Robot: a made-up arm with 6 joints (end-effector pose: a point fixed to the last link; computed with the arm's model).
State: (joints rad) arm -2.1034 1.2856 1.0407 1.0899 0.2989 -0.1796
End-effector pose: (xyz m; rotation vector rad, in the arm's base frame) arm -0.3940 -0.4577 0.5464 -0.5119 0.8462 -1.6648
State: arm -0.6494 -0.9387 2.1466 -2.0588 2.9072 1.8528
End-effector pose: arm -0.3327 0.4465 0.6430 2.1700 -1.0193 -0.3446
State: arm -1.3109 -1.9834 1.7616 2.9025 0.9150 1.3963
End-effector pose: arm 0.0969 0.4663 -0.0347 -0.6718 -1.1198 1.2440
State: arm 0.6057 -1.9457 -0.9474 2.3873 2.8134 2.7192
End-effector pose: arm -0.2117 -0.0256 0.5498 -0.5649 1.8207 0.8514
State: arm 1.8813 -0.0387 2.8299 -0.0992 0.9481 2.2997
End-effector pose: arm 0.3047 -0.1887 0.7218 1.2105 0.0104 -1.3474
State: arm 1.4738 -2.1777 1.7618 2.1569 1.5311 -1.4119
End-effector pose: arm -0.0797 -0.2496 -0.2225 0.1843 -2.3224 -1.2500
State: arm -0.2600 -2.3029 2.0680 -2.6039 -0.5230 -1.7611
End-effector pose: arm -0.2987 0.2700 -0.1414 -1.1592 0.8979 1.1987
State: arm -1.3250 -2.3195 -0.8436 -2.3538 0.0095 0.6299
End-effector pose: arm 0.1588 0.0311 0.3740 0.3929 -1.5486 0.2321
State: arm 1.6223 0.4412 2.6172 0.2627 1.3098 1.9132
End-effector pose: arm 0.2406 -0.0382 0.8093 1.0401 -0.7502 -1.7490
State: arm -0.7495 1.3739 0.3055 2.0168 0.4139 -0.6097
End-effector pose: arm 0.5179 -0.3569 0.2534 -0.6221 1.0158 0.4591
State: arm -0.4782 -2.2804 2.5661 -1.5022 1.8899 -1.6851
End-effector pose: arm -0.2815 0.1863 -0.2239 0.8233 -1.7851 -1.1080
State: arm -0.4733 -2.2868 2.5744 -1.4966 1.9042 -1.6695
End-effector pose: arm -0.2776 0.1810 -0.2280 0.8135 -1.7840 -1.0936
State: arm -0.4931 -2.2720 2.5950 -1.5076 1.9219 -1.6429
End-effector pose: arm -0.2740 0.1895 -0.2264 0.7594 -1.7913 -1.1205
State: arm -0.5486 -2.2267 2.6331 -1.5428 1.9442 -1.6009
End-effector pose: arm -0.2690 0.2175 -0.2162 0.6416 -1.8068 -1.2079
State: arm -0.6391 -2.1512 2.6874 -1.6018 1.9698 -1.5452
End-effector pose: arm -0.2574 0.2645 -0.1965 0.4613 -1.8194 -1.3563
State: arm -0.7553 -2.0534 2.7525 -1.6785 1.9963 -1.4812
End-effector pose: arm -0.2324 0.3229 -0.1681 0.2351 -1.8150 -1.5505
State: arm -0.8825 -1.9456 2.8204 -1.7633 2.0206 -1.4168
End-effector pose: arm -0.1921 0.3814 -0.1339 -0.0095 -1.7842 -1.7646
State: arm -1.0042 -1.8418 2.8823 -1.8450 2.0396 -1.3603
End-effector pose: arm -0.1419 0.4290 -0.0987 -0.2407 -1.7293 -1.9690
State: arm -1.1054 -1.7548 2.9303 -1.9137 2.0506 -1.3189
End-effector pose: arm -0.0930 0.4611 -0.0674 -0.4290 -1.6653 -2.1374
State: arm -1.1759 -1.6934 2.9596 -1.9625 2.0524 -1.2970
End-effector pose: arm -0.0560 0.4795 -0.0441 -0.5549 -1.6132 -2.2531
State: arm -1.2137 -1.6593 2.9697 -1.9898 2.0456 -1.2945
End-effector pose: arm -0.0356 0.4892 -0.0296 -0.6152 -1.5866 -2.3142
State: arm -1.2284 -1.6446 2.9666 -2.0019 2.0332 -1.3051
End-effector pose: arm -0.0281 0.4948 -0.0217 -0.6298 -1.5821 -2.3377
